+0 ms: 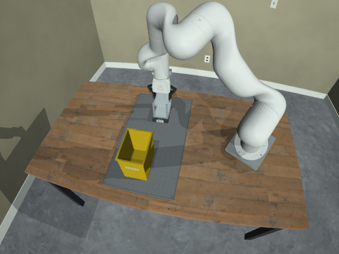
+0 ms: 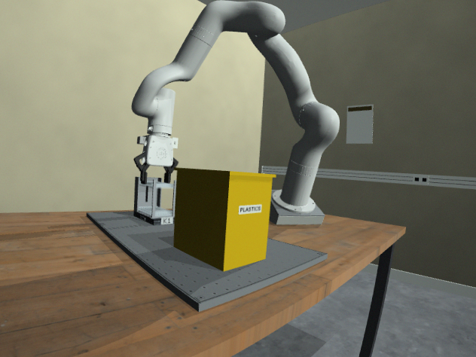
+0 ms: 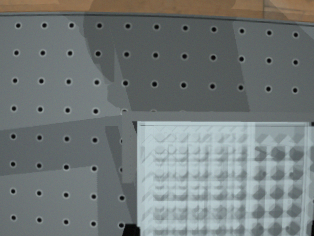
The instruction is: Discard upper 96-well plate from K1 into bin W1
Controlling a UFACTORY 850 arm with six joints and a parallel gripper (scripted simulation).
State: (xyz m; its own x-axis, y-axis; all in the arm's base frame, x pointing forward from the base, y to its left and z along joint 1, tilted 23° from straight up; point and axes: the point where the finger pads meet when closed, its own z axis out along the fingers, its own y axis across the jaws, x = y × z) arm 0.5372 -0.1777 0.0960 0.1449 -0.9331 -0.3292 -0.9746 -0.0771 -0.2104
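The grey rack post is 60 mm to the right of my hand, 50 mm below it and 40 mm behind it. The rest, counted from my hand: white 96-well plate: 10 mm below; plastics bin W1: 390 mm to the left, 40 mm below, 10 mm behind.
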